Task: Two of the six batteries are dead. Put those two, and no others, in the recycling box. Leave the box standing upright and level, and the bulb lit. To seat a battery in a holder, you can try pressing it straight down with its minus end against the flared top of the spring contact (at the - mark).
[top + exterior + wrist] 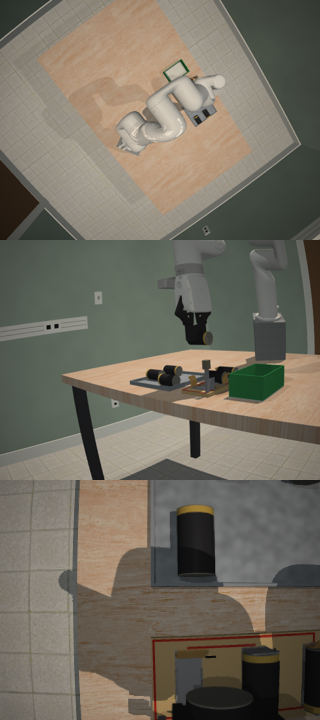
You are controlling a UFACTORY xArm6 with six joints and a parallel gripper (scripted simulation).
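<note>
The grey tray is 180 mm to the right of my hand, 150 mm below it and 50 mm behind it. Also, from my hand: green recycling box: 150 mm to the left, 140 mm below, 70 mm behind.
</note>
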